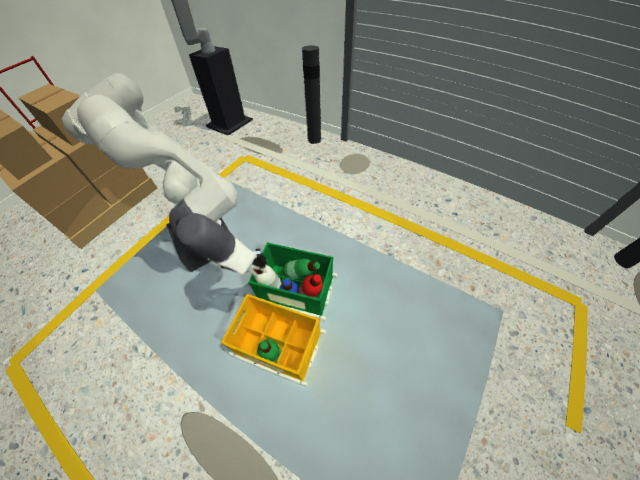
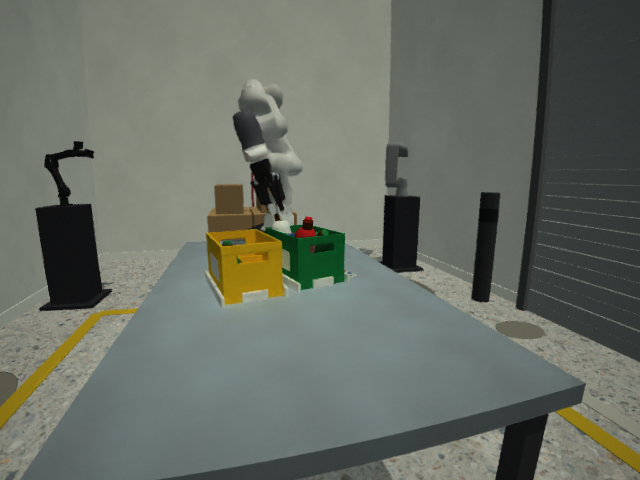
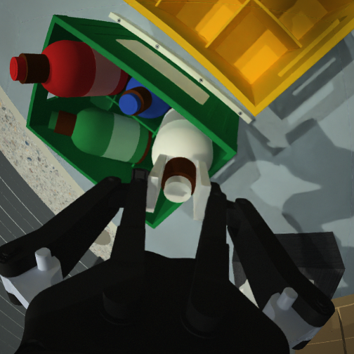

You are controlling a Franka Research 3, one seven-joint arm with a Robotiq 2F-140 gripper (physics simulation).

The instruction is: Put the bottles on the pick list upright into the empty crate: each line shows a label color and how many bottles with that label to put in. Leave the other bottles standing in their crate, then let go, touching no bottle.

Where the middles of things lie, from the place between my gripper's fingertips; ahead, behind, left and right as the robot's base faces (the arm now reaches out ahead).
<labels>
The white bottle (image 3: 183,143) lies 4 cm below my hand, 1 cm to the left of it and 1 cm ahead of it. From my hand the other things lie so: blue bottle (image 3: 138,100): 12 cm below, 9 cm ahead, 3 cm to the left; red bottle (image 3: 66,68): 17 cm ahead, 7 cm to the left, 5 cm below.
</labels>
